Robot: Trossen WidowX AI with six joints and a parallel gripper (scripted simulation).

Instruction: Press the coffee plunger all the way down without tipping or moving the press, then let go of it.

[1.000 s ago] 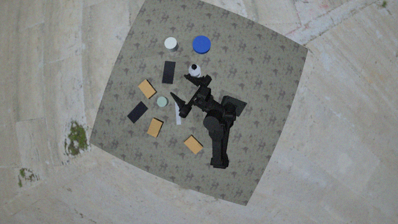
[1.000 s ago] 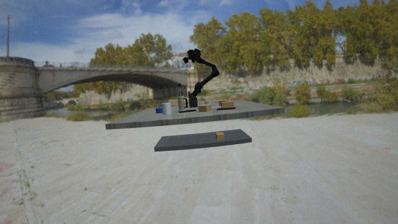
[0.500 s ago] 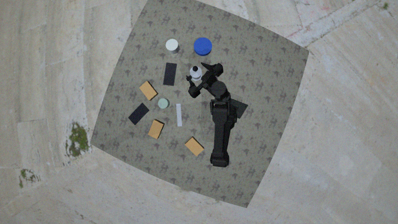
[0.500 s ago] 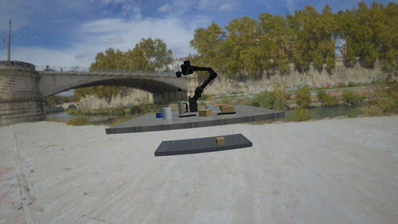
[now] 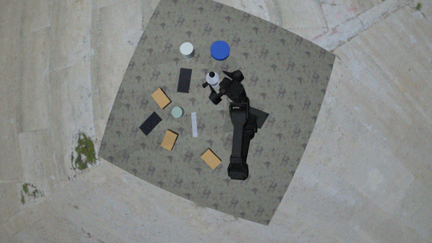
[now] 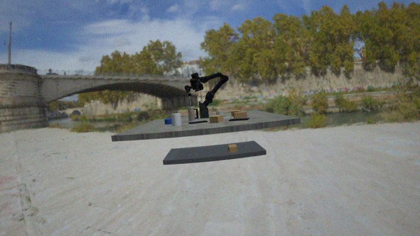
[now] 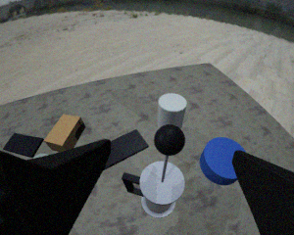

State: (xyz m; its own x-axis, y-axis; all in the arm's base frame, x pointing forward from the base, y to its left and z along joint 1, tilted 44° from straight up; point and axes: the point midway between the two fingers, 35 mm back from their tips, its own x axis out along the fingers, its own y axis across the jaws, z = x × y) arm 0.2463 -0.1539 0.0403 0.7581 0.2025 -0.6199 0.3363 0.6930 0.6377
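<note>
Right now my gripper tip is 150 mm above the coffee press, 30 mm short of it and 10 mm to the right of it. Round my gripper tip: pale green disc (250 mm to the left, 230 mm below, 130 mm ahead); white cylinder (250 mm ahead, 230 mm below, 110 mm to the right); blue disc (250 mm below, 200 mm to the right, 70 mm ahead).
</note>
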